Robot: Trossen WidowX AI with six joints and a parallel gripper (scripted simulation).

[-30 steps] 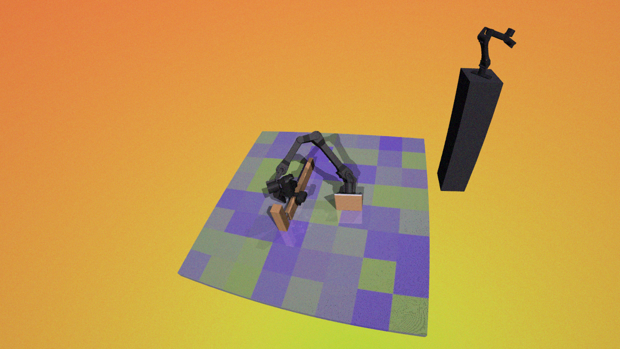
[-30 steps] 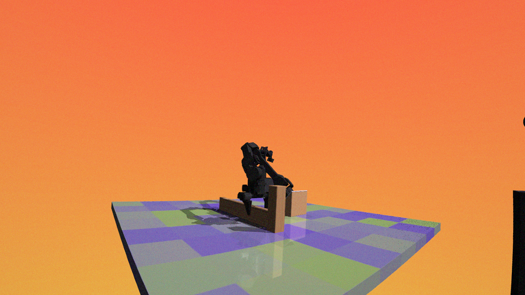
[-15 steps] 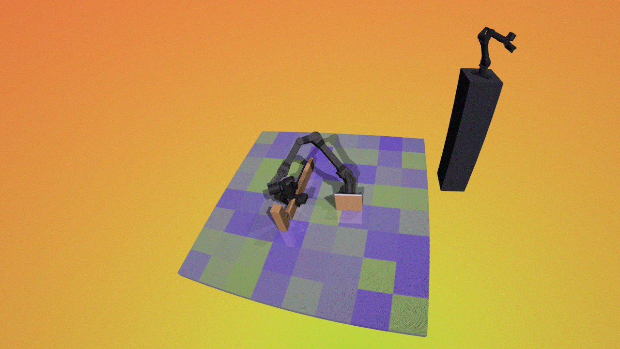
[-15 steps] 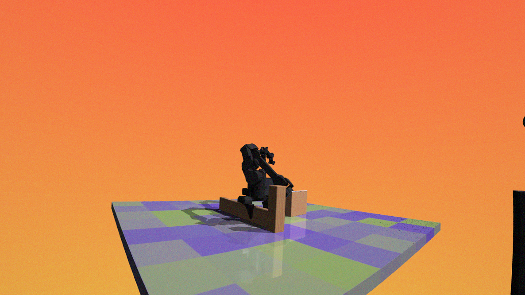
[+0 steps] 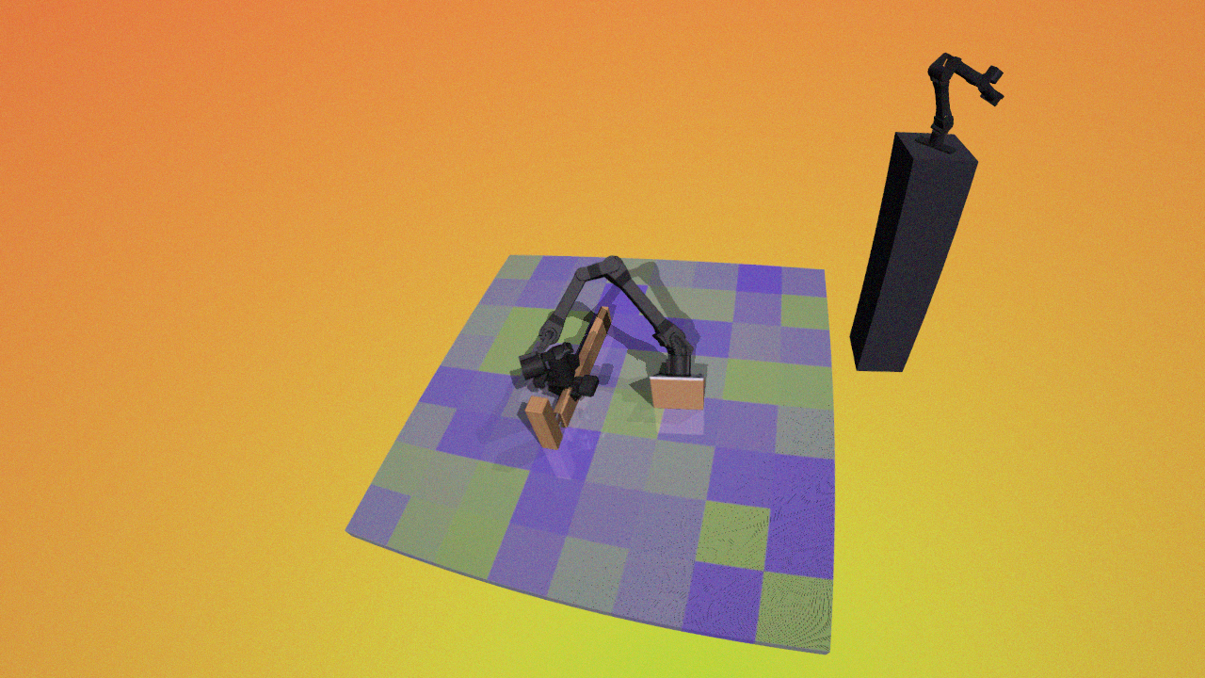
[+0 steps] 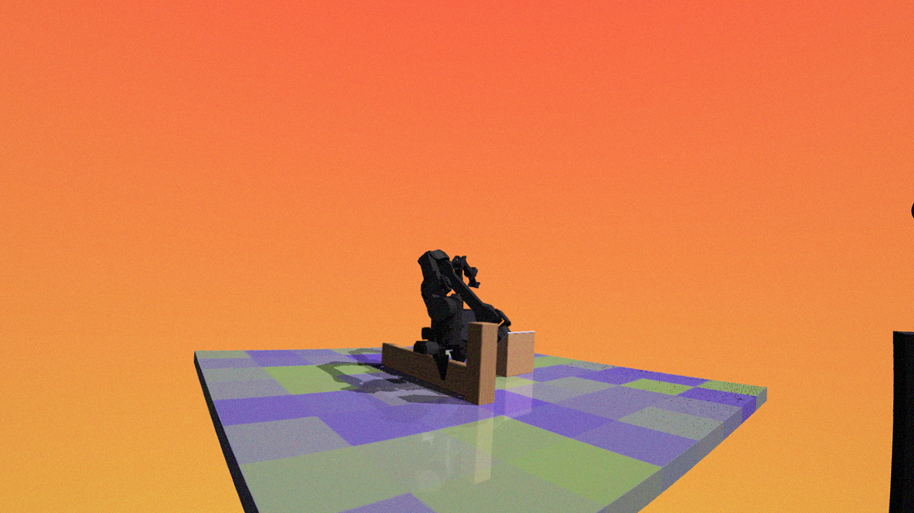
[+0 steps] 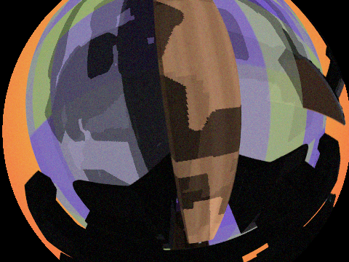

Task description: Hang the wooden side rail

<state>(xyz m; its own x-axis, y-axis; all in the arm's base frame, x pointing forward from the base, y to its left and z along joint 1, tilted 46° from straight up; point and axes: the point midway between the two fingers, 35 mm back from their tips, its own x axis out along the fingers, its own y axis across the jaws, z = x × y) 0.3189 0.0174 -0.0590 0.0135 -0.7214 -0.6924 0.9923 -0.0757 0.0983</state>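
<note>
Right now my gripper tip is 30 mm short of the wooden headboard post, 140 mm to the right of it and 70 mm below it.
</note>
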